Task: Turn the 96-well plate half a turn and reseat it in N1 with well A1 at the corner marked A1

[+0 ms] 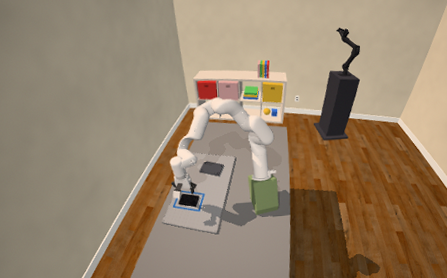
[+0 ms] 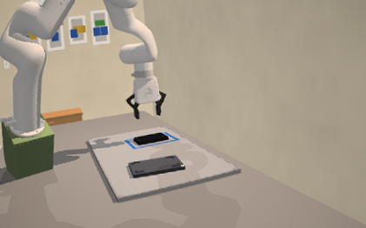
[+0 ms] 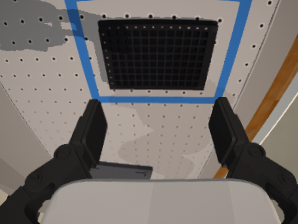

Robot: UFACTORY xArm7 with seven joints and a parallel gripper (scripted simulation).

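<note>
Right now my hand is 100 mm above the black 96-well plate. Also, from my hand: dark plate nest N1 (300 mm to the right, 150 mm behind, 100 mm below).
</note>
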